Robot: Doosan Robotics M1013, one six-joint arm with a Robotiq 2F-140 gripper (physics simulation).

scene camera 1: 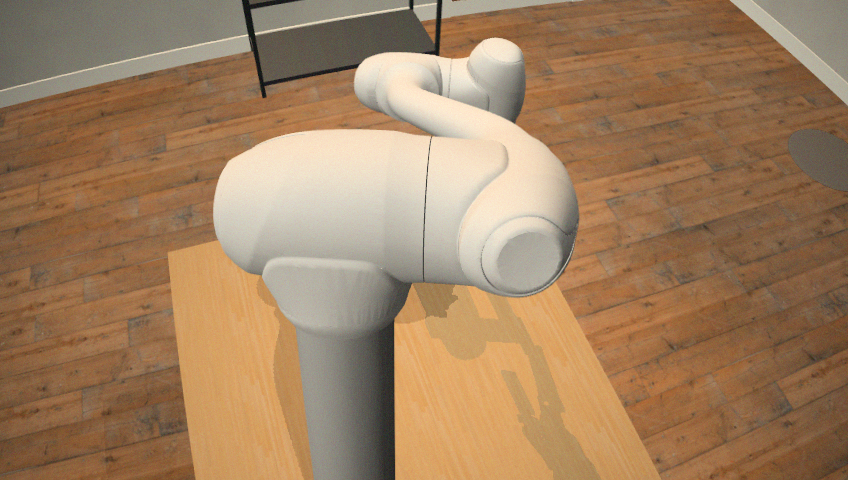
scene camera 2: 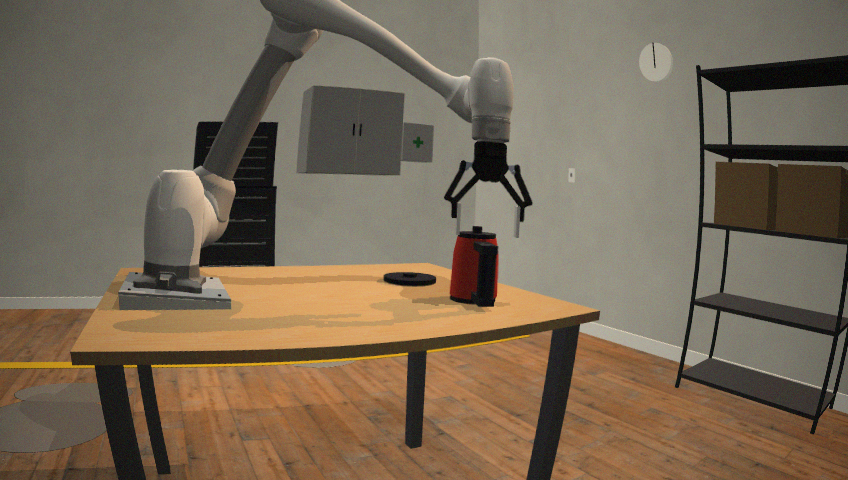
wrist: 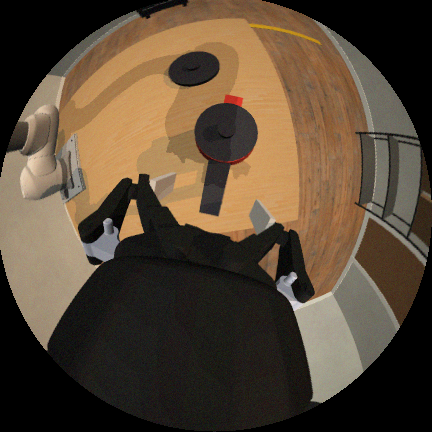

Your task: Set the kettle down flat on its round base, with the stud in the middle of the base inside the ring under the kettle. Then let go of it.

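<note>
The red kettle [scene camera 2: 465,267] [wrist: 225,145] with a black lid stands upright on the table, beside and apart from its base. Its black handle [scene camera 2: 486,276] [wrist: 215,189] points toward the gripper side in the wrist view, and its red spout [wrist: 233,100] points away. The round black base [scene camera 2: 394,278] [wrist: 204,78] lies flat on the table, with a small stud [scene camera 2: 410,274] [wrist: 192,67] in its middle. My gripper [scene camera 2: 487,235] [wrist: 213,193] points down, open and empty, with its fingertips at about lid height in scene camera 2. The ring under the kettle is hidden. In scene camera 1 the arm hides kettle, base and gripper.
The wooden table [scene camera 1: 226,386] [scene camera 2: 267,339] [wrist: 125,115] carries the arm's mounting plate [scene camera 2: 178,302] [wrist: 76,170]. A black shelf rack [scene camera 2: 699,178] stands beyond the table at the right, with brown boxes [scene camera 2: 743,193] on it. The arm's shadow falls across the table.
</note>
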